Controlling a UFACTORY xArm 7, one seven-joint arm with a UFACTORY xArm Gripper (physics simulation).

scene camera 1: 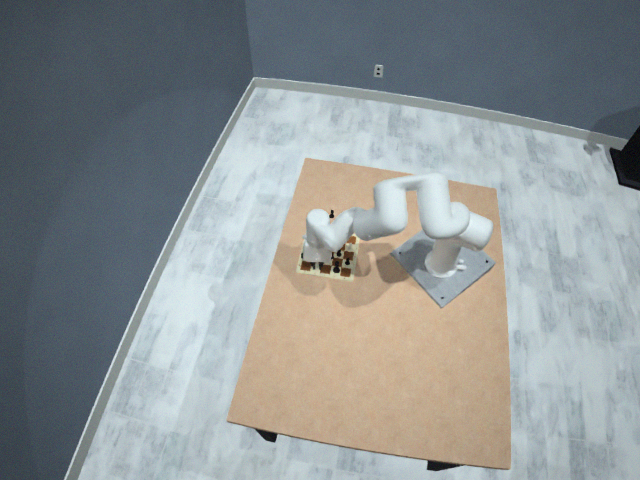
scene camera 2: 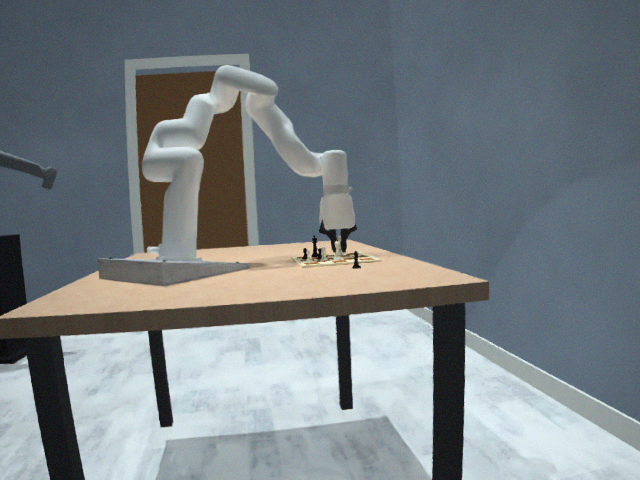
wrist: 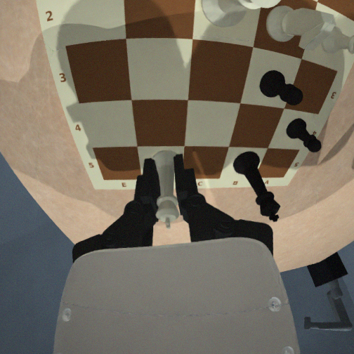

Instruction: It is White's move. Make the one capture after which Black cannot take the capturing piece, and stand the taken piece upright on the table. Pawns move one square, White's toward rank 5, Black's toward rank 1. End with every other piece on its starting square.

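Places are measured from the arm's base along level axes (x left, y ahead, z down), in centimetres.
Where they show: gripper, fingertip midpoint: [scene camera 1: 317,266] [scene camera 2: 339,252]; arm's base, link origin: [scene camera 1: 441,264] [scene camera 2: 178,260].
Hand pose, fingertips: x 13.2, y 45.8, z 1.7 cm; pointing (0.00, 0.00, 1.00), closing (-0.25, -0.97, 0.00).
Each offset is from my fingertips to the top centre of the thing. "spot": to the spot under its first point. Level surfaces: height alone.
My gripper [scene camera 1: 316,265] [scene camera 2: 339,249] [wrist: 166,168] is low over the chessboard {spot: dx +3.1, dy +6.0, dz +0.8 cm} [scene camera 1: 299,270] [wrist: 107,184], its fingers shut on a tall white piece with a small finial {dx -11.8, dy -1.9, dz -4.5 cm} [scene camera 2: 338,244] [wrist: 166,185], upright on D5. A black king {dx -0.8, dy -7.4, dz -5.6 cm} [scene camera 1: 336,267] [scene camera 2: 314,247] [wrist: 248,164] stands on B5. A black pawn [wrist: 296,128] stands on A4 and a black piece [wrist: 273,84] on B3. White pieces stand on C2 [wrist: 223,13], B2 [wrist: 281,23] and near A2 [wrist: 336,42]. Another black piece {dx -26.0, dy +1.1, dz -3.0 cm} [scene camera 1: 331,213] [scene camera 2: 356,260] stands upright on the table, off the board.
The wooden table {dz +1.4 cm} [scene camera 1: 382,356] [scene camera 2: 217,289] carries the arm's grey base plate [scene camera 1: 413,273] [scene camera 2: 131,271] beside the board. The arm hides part of the board in scene camera 1. In the wrist view the black king is right of the fingers.
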